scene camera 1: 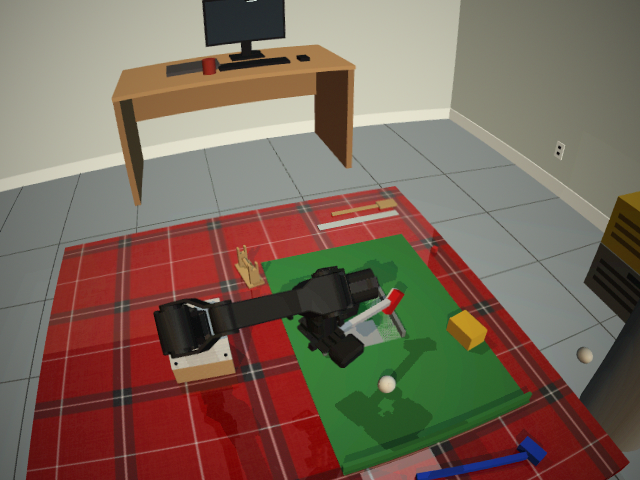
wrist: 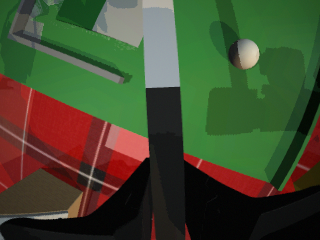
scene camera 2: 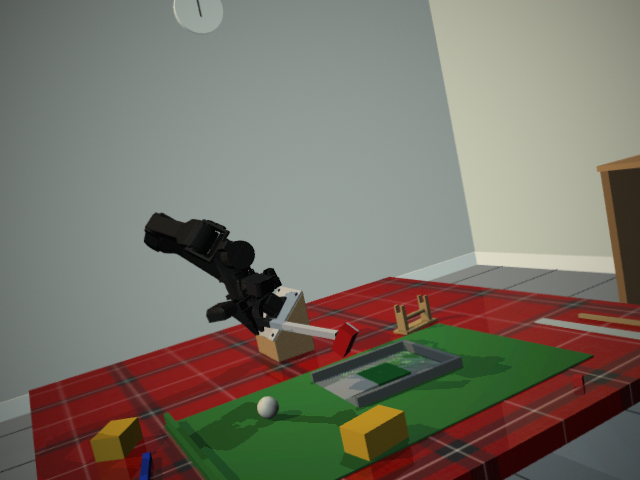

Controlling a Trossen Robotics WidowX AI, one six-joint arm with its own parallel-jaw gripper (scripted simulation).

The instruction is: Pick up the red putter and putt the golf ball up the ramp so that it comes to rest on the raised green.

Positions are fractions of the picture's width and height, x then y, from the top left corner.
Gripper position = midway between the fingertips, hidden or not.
The gripper (scene camera 2: 0.41, 0.69) holds a red putter. Further things: a yellow block (scene camera 1: 0.73, 0.69) and a white golf ball (wrist: 0.76, 0.22).
The gripper also shows in scene camera 1 (scene camera 1: 0.50, 0.73) and in the wrist view (wrist: 0.50, 0.68). The wrist view does not show the yellow block: it is out of frame.
